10 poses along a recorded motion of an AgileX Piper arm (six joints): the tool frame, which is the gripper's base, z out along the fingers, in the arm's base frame.
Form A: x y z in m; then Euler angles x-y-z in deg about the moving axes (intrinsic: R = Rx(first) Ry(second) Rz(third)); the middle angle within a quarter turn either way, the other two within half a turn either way.
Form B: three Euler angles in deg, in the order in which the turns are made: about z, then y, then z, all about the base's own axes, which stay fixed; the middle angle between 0 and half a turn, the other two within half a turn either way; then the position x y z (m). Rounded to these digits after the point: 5 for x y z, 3 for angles.
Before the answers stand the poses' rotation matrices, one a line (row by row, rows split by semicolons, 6 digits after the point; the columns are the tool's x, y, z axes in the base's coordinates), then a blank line. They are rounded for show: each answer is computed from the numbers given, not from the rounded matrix.
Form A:
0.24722 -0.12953 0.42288 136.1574 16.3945 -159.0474
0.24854 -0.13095 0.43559 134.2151 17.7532 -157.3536
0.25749 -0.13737 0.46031 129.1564 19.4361 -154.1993
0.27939 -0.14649 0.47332 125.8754 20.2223 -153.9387
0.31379 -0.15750 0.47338 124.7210 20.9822 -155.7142
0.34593 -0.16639 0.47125 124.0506 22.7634 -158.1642
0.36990 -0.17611 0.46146 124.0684 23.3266 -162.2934
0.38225 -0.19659 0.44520 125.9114 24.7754 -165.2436
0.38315 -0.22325 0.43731 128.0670 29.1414 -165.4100
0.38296 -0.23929 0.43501 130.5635 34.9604 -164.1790
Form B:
-0.895906 0.343056 0.282249; 0.075333 0.743467 -0.664516; -0.437809 -0.574081 -0.691920
-0.878949 0.366707 0.304917; 0.066819 0.727735 -0.682595; -0.472212 -0.579593 -0.664145
-0.849007 0.410439 0.332755; 0.042524 0.680798 -0.731236; -0.526667 -0.606675 -0.595456
-0.842951 0.412251 0.345663; 0.005849 0.649492 -0.760346; -0.537959 -0.638912 -0.549901
-0.851065 0.384017 0.358078; -0.034009 0.640225 -0.767434; -0.523958 -0.665314 -0.531813
-0.855952 0.342977 0.386927; -0.089322 0.638993 -0.764009; -0.509281 -0.688516 -0.516313
-0.874761 0.279283 0.395972; -0.142097 0.633407 -0.760661; -0.463251 -0.721663 -0.514394
-0.878011 0.231266 0.419062; -0.178819 0.653639 -0.735377; -0.443983 -0.720605 -0.532547
-0.845256 0.220015 0.486967; -0.215704 0.693274 -0.687636; -0.488892 -0.686268 -0.538536
-0.788502 0.223436 0.573010; -0.241527 0.744335 -0.622599; -0.565623 -0.629318 -0.532944

-52.670 133.782 -66.987 0.24722 -0.12953 0.42288
-50.829 131.617 -65.930 0.24854 -0.13095 0.43559
-49.038 126.545 -65.532 0.25749 -0.13737 0.46031
-49.903 123.360 -65.553 0.27939 -0.14649 0.47332
-51.778 122.128 -64.987 0.31379 -0.15750 0.47338
-53.510 121.085 -63.140 0.34593 -0.16639 0.47125
-57.303 120.957 -62.500 0.36990 -0.17611 0.46146
-58.362 122.178 -60.323 0.38225 -0.19659 0.44520
-54.534 122.584 -54.695 0.38315 -0.22325 0.43731
-48.051 122.205 -47.375 0.38296 -0.23929 0.43501

